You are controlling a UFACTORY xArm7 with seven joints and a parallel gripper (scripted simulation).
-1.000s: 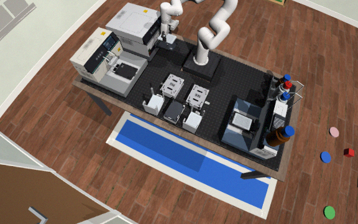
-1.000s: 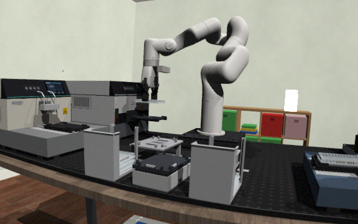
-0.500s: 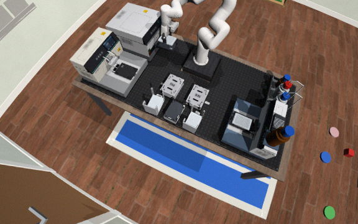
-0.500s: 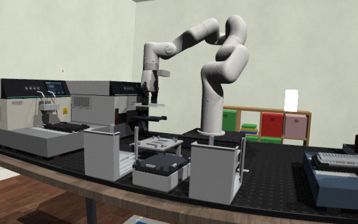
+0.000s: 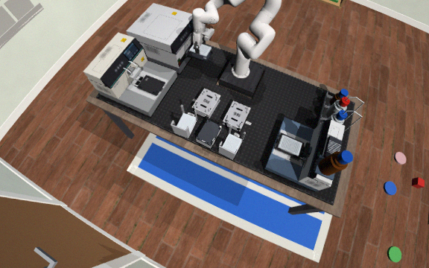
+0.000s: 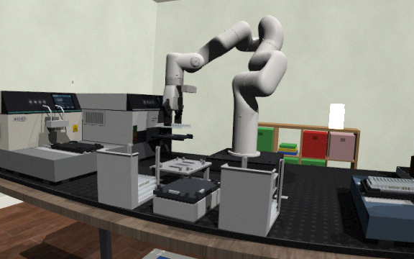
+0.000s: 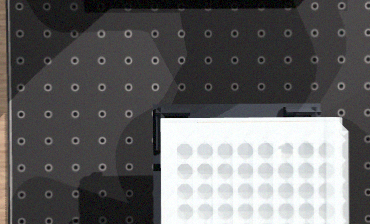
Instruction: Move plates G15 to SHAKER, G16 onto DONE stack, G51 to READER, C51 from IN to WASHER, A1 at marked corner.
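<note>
The reader's dark tray is 50 mm below my hand. The rest, counted from my hand: washer: 430 mm to the right, 360 mm ahead, 60 mm below; then washer nest: 370 mm ahead, 190 mm to the right, 70 mm below; then DONE label: 420 mm ahead, 150 mm below, 130 mm to the left.
</note>
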